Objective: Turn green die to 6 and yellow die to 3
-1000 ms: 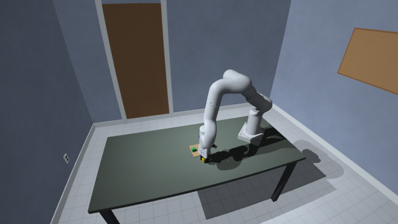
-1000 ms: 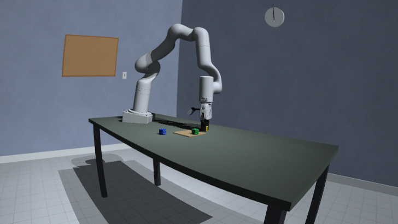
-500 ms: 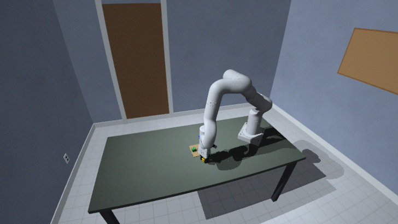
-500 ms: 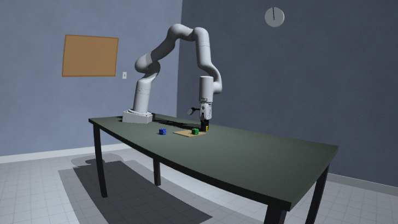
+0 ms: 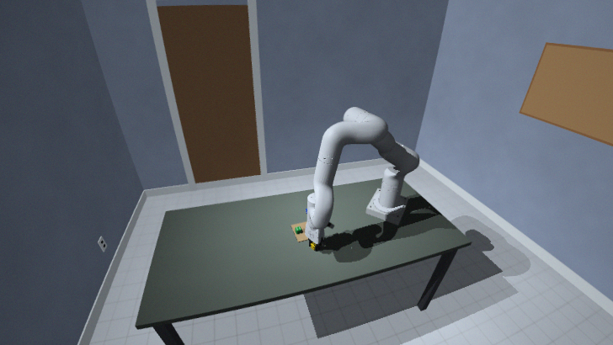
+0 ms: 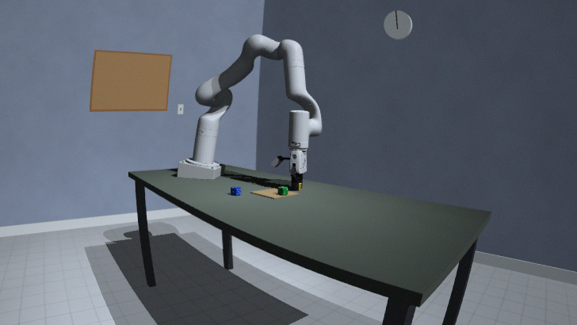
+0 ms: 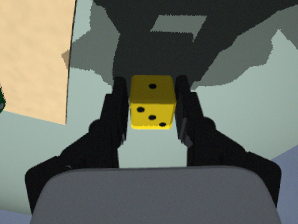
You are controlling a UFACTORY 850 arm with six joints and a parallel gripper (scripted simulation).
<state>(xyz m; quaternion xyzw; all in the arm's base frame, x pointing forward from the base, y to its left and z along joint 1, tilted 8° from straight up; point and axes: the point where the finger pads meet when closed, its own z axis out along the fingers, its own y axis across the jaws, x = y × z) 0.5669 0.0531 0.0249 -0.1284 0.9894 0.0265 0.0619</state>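
Right now the yellow die is 1 cm below my hand. Round my hand: green die (14 cm to the right, 3 cm ahead); tan mat (13 cm to the right, 2 cm below, 2 cm behind); blue die (26 cm to the right, 11 cm behind, 1 cm below).
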